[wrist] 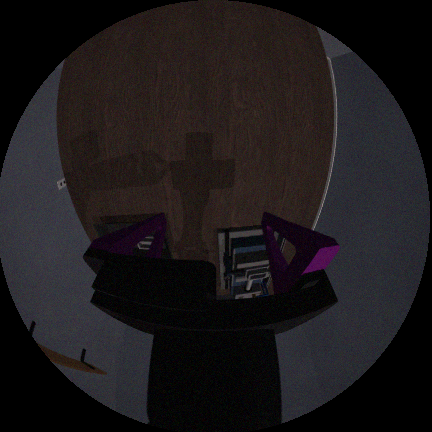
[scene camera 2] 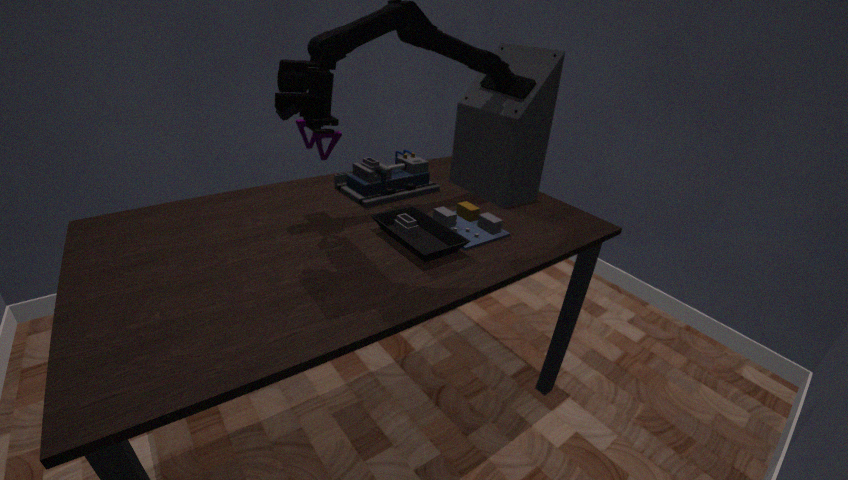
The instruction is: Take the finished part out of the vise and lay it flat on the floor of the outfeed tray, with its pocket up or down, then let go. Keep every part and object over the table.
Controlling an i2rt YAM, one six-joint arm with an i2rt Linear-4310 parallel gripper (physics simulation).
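Where they show: gripper, fingertip midpoint: (wrist: 213, 217) (scene camera 2: 316, 154); arm's base at its link origin: (scene camera 2: 507, 84).
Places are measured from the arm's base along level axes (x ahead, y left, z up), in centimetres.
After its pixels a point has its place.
Note:
My gripper (scene camera 2: 316, 152) @(x 62.3, y 0.5, z -18.0 cm) (wrist: 213, 217) @(x 62.3, y 0.5, z -18.0 cm) is open and empty, with purple fingers. It hangs high over the table, to the left of the vise in the scene view. The vise (scene camera 2: 389, 180) @(x 36.3, y -7.8, z -31.2 cm) (wrist: 250, 248) @(x 45.2, y -11.1, z -31.1 cm) stands on a base plate near the back edge. A small grey part with a rectangular pocket (scene camera 2: 370, 161) @(x 41.4, y -11.4, z -25.6 cm) sits at the top of its left end; in the wrist view its outline is too dark to tell apart surely. The black outfeed tray (scene camera 2: 435, 236) @(x 38.5, y 23.0, z -35.8 cm) lies in front of the vise. A pocketed light part (scene camera 2: 406, 221) @(x 44.7, y 18.4, z -32.4 cm) (wrist: 145, 243) @(x 42.9, y 17.1, z -33.8 cm) lies in it towards the left.
A blue plate (scene camera 2: 492, 236) @(x 23.4, y 28.2, z -36.3 cm) beside the tray carries two grey blocks (scene camera 2: 444, 215) @(x 32.7, y 18.1, z -32.9 cm) (scene camera 2: 490, 223) @(x 23.0, y 26.2, z -33.4 cm), a yellow block (scene camera 2: 468, 210) @(x 23.9, y 17.4, z -33.1 cm) and small pegs. The grey arm pedestal (scene camera 2: 493, 148) @(x 6.6, y 5.0, z -19.4 cm) stands at the back right. A blue handle-like piece (scene camera 2: 404, 153) @(x 23.4, y -21.9, z -27.5 cm) rises at the vise's right end.

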